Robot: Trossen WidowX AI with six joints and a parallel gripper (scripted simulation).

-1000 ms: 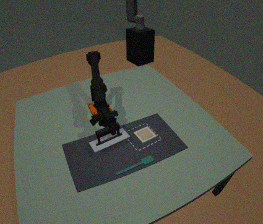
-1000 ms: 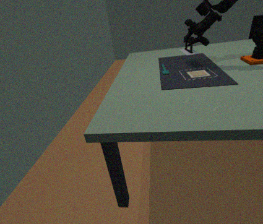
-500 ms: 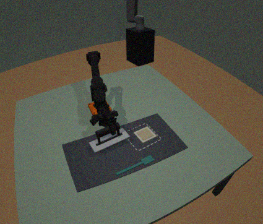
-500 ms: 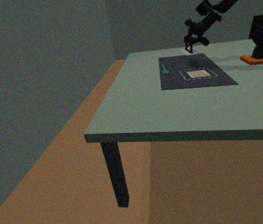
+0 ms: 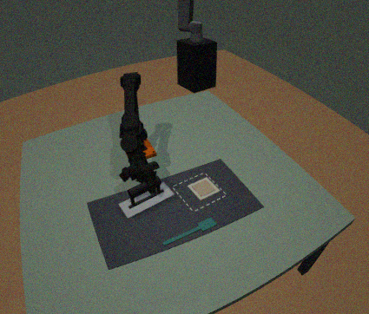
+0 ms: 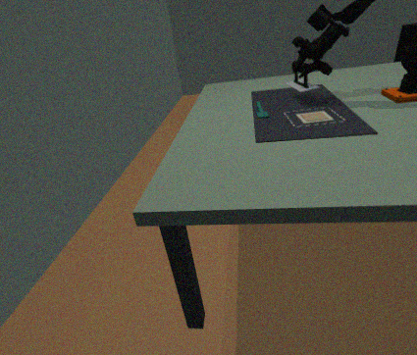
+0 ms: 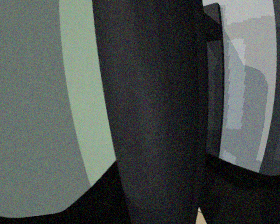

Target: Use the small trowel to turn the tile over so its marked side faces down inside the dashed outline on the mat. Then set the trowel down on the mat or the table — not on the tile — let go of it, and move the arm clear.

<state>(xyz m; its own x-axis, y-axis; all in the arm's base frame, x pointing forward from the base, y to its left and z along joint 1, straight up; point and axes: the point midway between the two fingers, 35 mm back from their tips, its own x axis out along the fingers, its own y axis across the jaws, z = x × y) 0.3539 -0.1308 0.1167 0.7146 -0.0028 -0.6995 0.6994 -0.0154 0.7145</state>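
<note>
Right now the dark mat is 2 cm ahead of my gripper tip, 7 cm to the left of it and 13 cm below it. Round my gripper tip: white tile: 1 cm ahead, 22 cm to the left, 10 cm below; teal trowel: 16 cm ahead, 7 cm to the left, 10 cm below.
</note>
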